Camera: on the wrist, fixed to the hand. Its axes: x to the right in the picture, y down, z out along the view.
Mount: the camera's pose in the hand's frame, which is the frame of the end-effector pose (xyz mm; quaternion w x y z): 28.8 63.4 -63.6 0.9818 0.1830 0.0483 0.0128
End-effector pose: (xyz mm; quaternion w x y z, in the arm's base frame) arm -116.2 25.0 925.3 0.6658 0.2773 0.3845 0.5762
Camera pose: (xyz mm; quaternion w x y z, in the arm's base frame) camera -203.0 60.1 936.2 0.5770 0.3712 0.5116 0.5173
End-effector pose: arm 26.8 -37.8 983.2 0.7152 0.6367 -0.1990 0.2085
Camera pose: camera 17.1 33.2 1044.5 0.5926 0.7434 -0.1308 0.2810
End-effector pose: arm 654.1 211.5 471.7 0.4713 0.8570 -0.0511 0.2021
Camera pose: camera 643.8 232.2 563.1 0.3058 0.9173 -0.0014 0.2552
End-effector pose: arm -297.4 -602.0 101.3 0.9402 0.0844 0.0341 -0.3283
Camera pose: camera -235.9 -559.3 44.0 0.9102 0.2712 0.0177 -0.3125
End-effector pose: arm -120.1 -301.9 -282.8 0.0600 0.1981 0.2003 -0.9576
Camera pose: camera -111.5 -334.9 -370.7 0.0252 0.2543 0.0218 -0.9665
